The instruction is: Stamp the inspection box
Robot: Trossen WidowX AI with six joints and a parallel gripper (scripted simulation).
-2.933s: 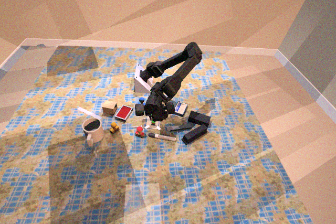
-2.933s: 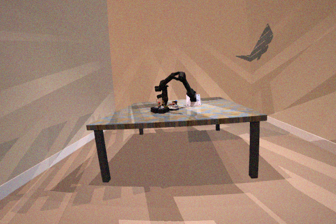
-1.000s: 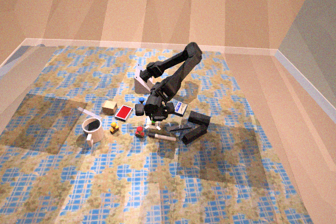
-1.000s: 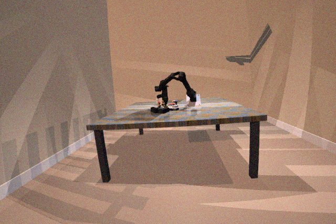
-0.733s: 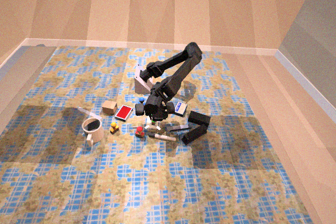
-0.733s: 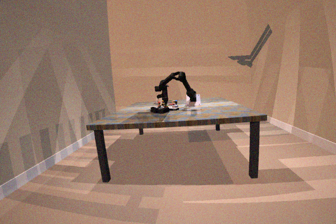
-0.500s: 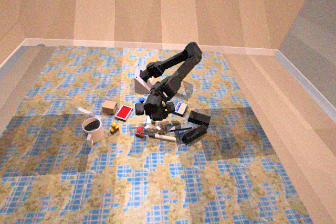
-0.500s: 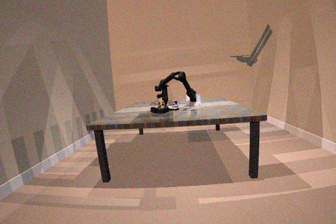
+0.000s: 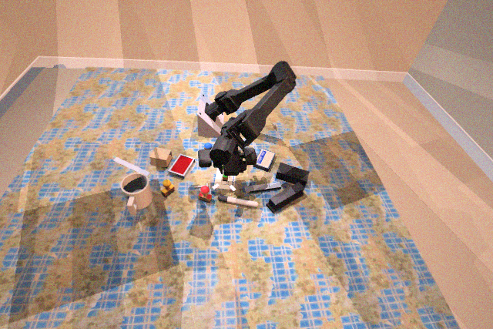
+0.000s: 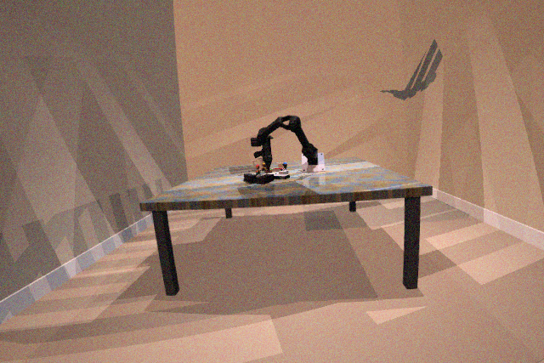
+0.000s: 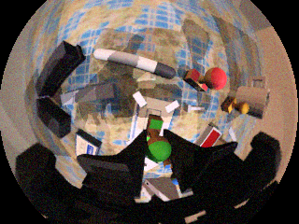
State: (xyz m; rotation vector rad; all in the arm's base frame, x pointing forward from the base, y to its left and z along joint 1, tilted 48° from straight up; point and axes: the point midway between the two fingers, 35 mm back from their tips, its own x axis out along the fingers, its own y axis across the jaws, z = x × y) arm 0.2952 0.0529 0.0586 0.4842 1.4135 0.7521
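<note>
Right now my gripper tip is 10 mm past the white card and 40 mm above it. Round my gripper tip: marker (90 mm ahead, 30 mm to the left, 30 mm below); white box (100 mm behind, 20 mm below); green-knobbed stamp (right at my gripper tip).
</note>
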